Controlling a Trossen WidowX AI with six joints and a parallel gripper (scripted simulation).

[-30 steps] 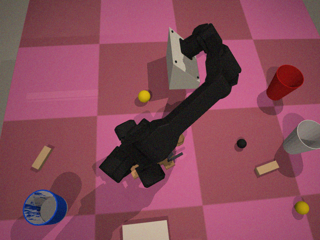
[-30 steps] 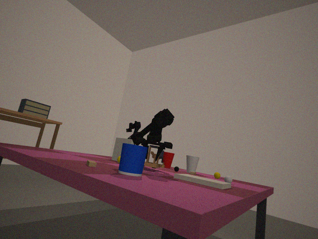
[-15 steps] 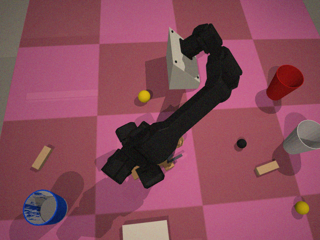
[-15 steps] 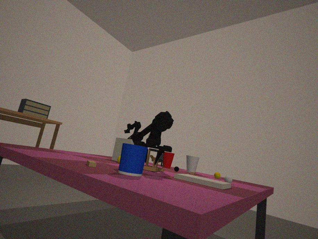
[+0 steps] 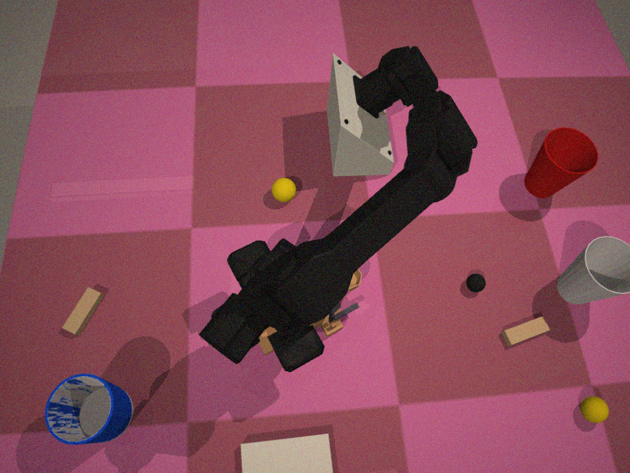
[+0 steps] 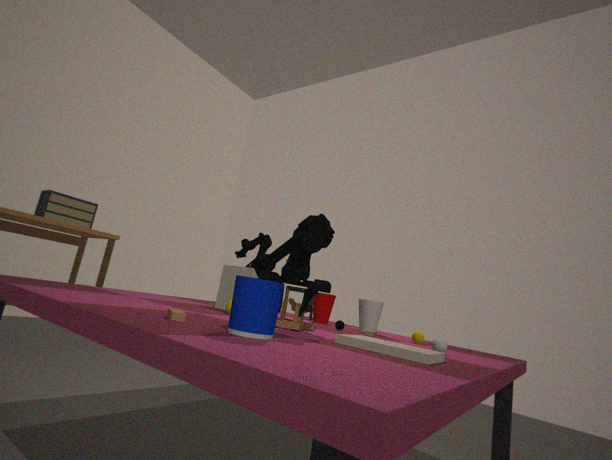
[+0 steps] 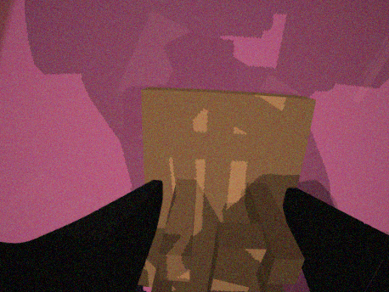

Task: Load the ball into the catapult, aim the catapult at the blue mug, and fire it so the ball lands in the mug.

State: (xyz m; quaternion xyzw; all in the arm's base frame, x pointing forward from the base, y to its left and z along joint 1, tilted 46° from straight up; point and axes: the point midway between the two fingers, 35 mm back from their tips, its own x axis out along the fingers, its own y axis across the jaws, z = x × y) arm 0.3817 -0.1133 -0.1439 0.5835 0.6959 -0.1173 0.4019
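My gripper tip is 34 cm to the right of the black ball, 4 cm past it and 2 cm above it. From my gripper tip the other things lie so: white slab 28 cm ahead, 3 cm below, 1 cm to the left; wooden catapult 6 cm to the left, 2 cm behind, 2 cm above; yellow ball 24 cm behind, 3 cm to the left, 1 cm below.
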